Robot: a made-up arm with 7 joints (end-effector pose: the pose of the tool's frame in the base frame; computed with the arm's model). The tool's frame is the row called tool.
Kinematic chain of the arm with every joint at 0, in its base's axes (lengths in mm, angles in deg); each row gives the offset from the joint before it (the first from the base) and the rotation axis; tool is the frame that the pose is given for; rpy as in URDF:
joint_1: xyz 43 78 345 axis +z
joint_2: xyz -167 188 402 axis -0.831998 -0.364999 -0.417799
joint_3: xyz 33 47 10 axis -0.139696 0.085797 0.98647
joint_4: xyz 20 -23 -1 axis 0.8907 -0.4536 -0.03
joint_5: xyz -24 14 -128 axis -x
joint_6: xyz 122 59 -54 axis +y
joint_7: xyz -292 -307 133 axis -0.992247 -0.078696 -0.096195
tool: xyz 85 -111 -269 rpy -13.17 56.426 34.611
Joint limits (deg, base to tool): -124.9..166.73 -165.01..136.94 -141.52..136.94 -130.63..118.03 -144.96..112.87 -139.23..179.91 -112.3..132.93
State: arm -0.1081 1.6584 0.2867 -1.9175 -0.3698 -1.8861 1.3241
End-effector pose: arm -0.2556 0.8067 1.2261 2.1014 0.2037 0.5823
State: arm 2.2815 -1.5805 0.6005 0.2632 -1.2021 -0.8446 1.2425
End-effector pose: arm 0.0522 -0.8393 0.6330 0.3610 -1.4018 -2.0206
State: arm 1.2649 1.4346 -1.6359 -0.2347 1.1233 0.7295 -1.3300
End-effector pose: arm -0.0948 0.1330 0.6884 0.7436 -0.0852 -0.1076
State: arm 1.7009 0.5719 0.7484 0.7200 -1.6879 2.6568 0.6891
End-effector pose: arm -0.4269 0.2134 0.1613 0.5415 0.3984 -0.5503
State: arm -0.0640 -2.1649 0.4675 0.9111 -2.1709 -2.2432 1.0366
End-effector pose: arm 0.0770 -0.0798 1.3664 -1.0274 -2.0484 -0.6593
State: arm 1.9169 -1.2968 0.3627 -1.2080 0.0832 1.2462 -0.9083
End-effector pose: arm -0.0400 -0.0470 0.7979 2.0118 -1.2032 -1.2455
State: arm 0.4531 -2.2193 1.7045 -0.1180 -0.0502 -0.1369 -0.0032
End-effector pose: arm -0.4154 0.6282 0.8977 0.9571 -1.8071 2.3502
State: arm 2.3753 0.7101 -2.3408 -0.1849 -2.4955 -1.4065 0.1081
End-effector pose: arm 0.2426 0.2508 0.9270 2.3242 -0.2104 -0.6075
